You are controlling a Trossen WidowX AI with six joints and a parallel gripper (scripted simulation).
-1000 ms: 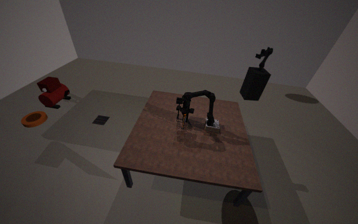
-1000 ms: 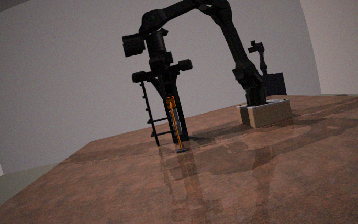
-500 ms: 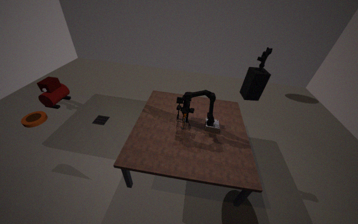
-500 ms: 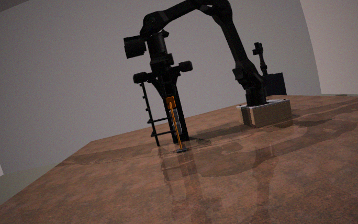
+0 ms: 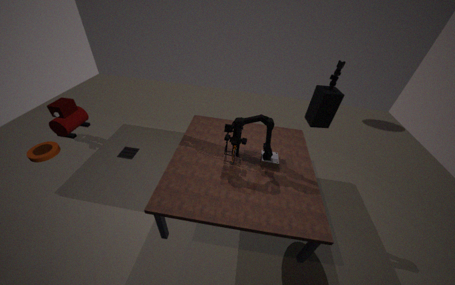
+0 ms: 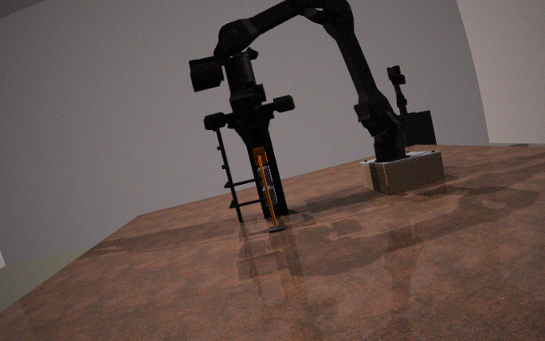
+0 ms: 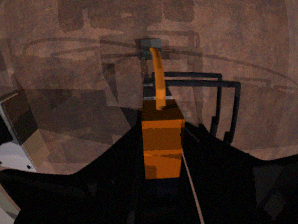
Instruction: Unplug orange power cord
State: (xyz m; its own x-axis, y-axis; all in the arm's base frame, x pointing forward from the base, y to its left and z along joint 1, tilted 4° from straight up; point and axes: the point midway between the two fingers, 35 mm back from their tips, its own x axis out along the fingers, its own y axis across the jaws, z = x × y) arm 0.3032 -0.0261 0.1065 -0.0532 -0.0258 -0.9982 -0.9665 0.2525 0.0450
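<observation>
Right now my gripper tip is 3 cm to the left of the orange plug.
</observation>
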